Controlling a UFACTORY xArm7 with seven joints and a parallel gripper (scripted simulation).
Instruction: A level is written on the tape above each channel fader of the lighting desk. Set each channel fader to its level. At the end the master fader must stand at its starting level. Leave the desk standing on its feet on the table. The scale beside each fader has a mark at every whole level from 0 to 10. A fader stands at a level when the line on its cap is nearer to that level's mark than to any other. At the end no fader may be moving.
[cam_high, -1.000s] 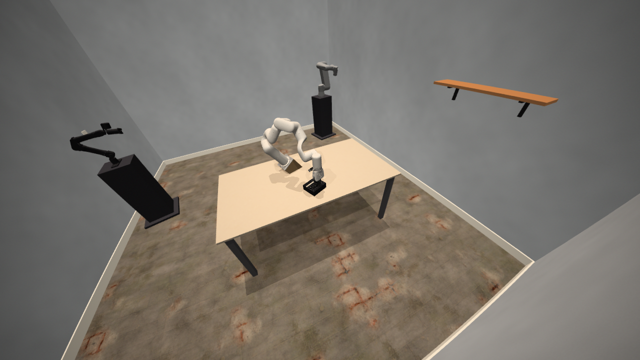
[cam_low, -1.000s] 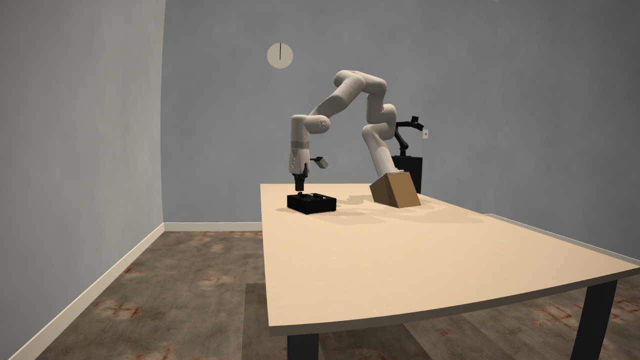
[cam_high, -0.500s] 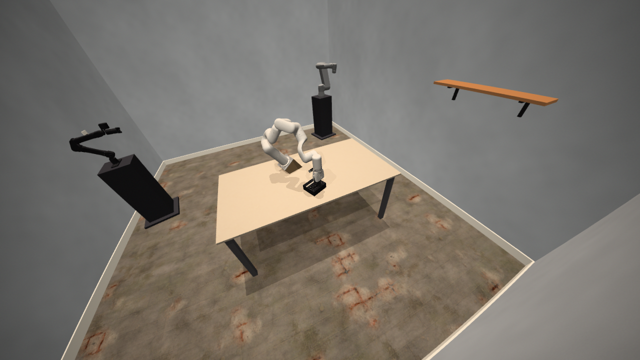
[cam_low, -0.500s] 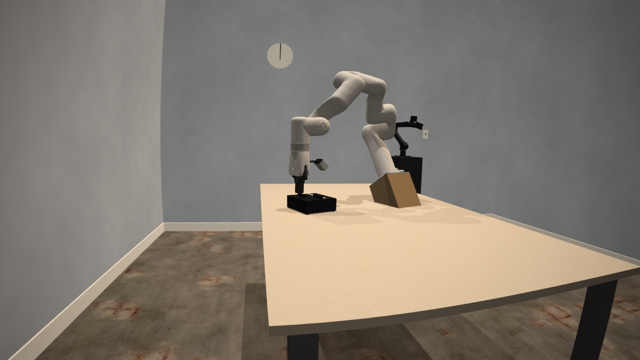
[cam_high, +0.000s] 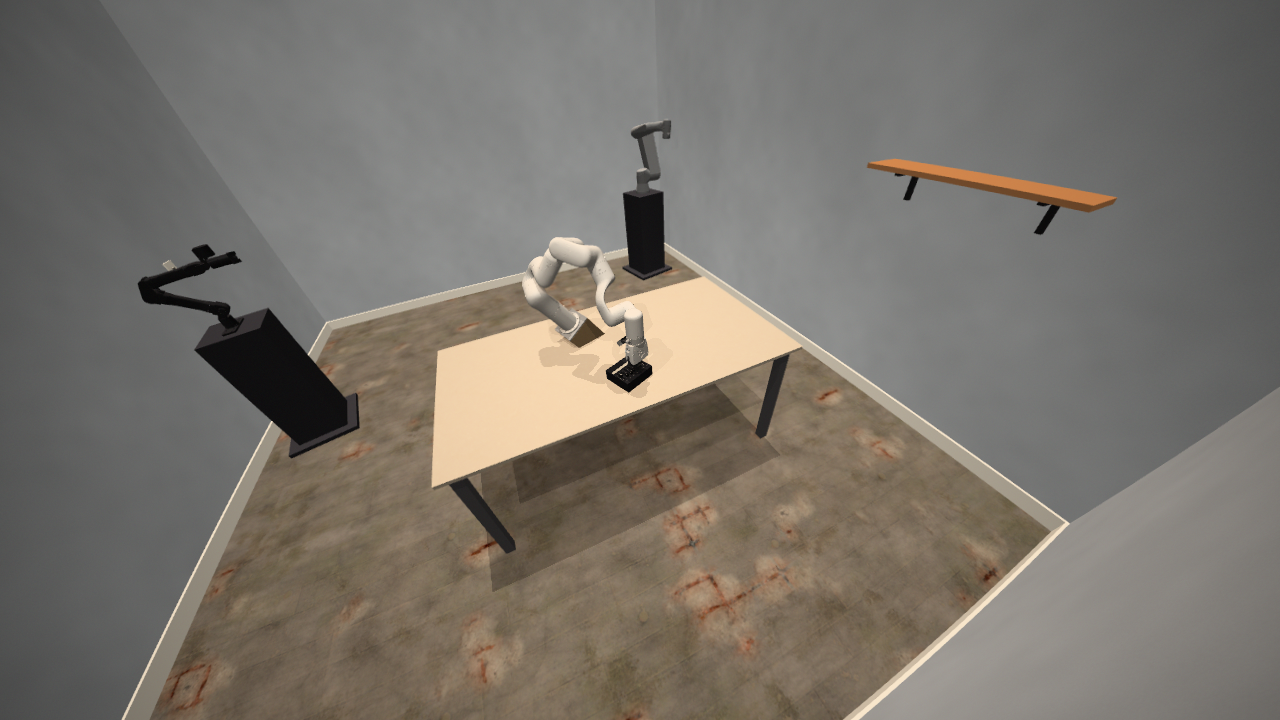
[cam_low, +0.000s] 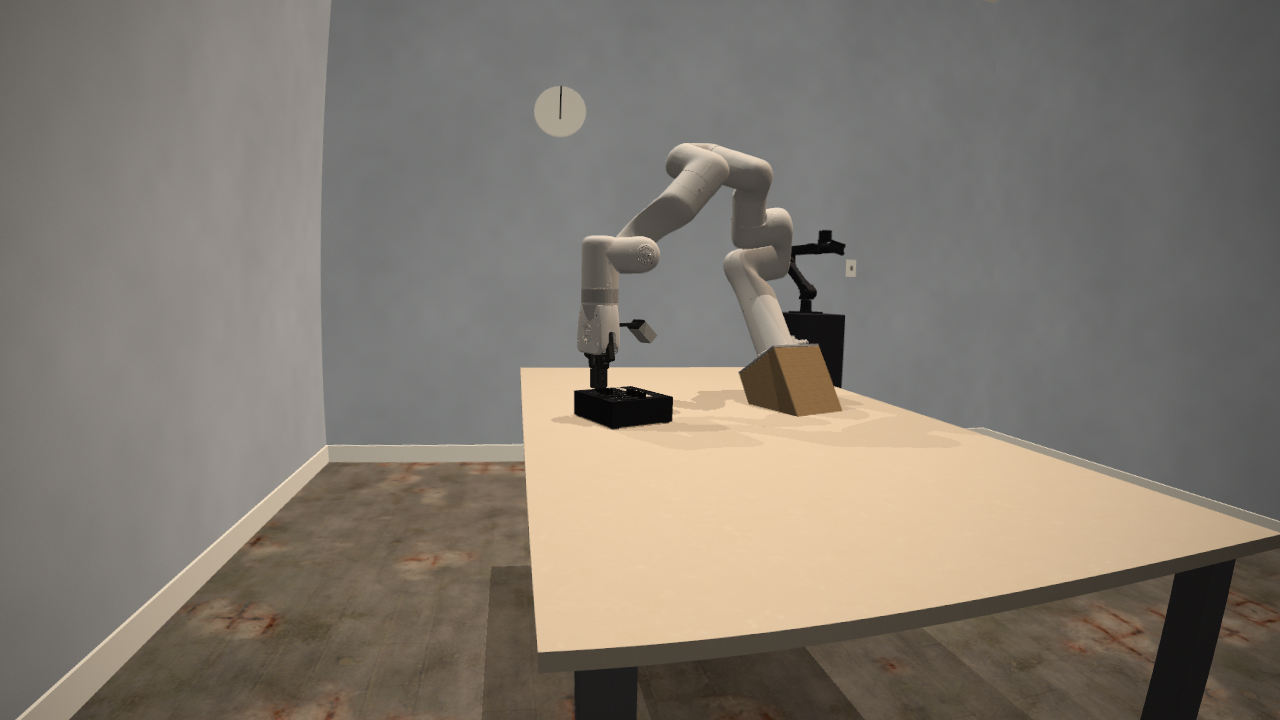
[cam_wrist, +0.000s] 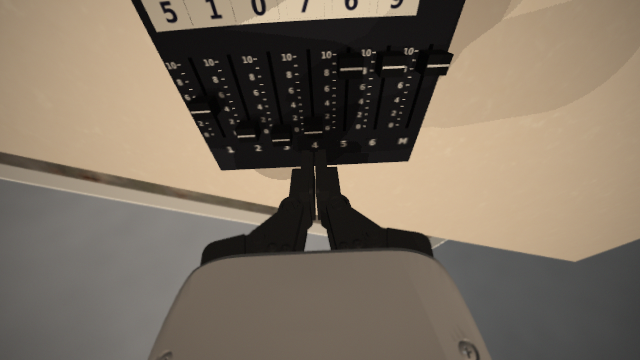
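Now: the channel 4 fader cap 30 mm behind my hand and 30 mm below it. Round my hand: channel 3 fader cap (20 mm behind, 30 mm to the right, 30 mm below); then channel 2 fader cap (20 mm behind, 50 mm to the right, 30 mm below); then channel 5 fader cap (60 mm behind, 10 mm to the left, 30 mm below).
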